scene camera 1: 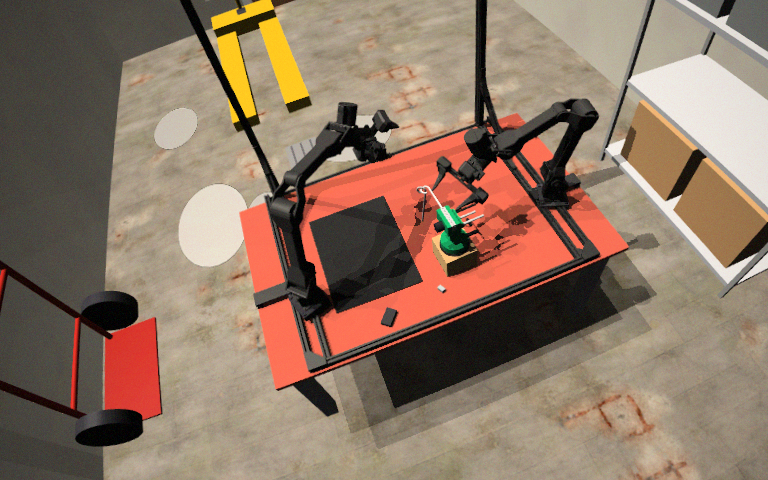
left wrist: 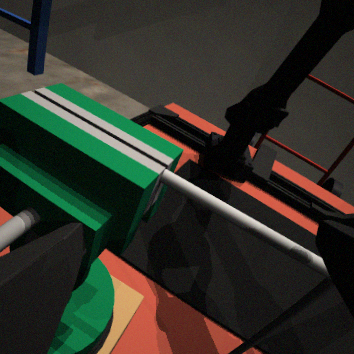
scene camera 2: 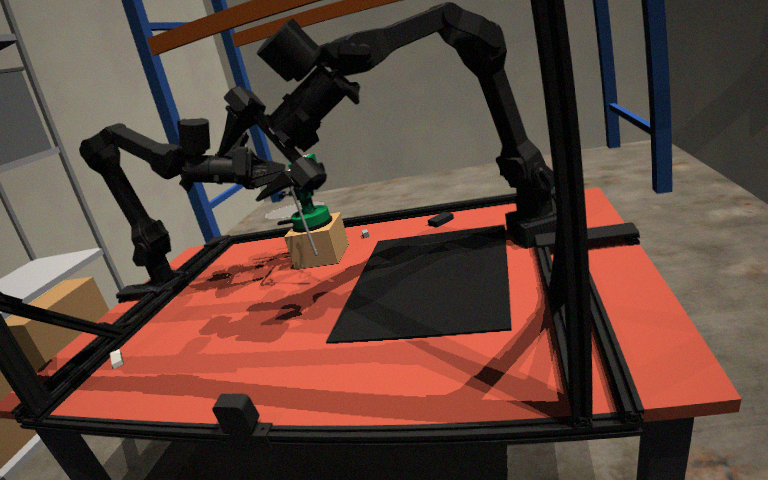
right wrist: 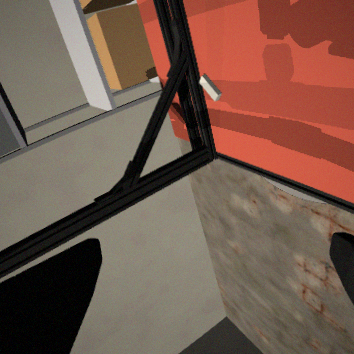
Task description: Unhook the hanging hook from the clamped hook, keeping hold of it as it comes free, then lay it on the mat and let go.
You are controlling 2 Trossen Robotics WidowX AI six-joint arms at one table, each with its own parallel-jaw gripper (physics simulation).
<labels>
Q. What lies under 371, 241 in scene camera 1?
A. A black mat.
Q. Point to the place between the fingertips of my right gripper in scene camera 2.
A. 238, 178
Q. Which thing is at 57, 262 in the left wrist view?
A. My left gripper.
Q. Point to a clamp base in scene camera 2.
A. At 314, 215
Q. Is my right gripper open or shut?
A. Open.
</labels>
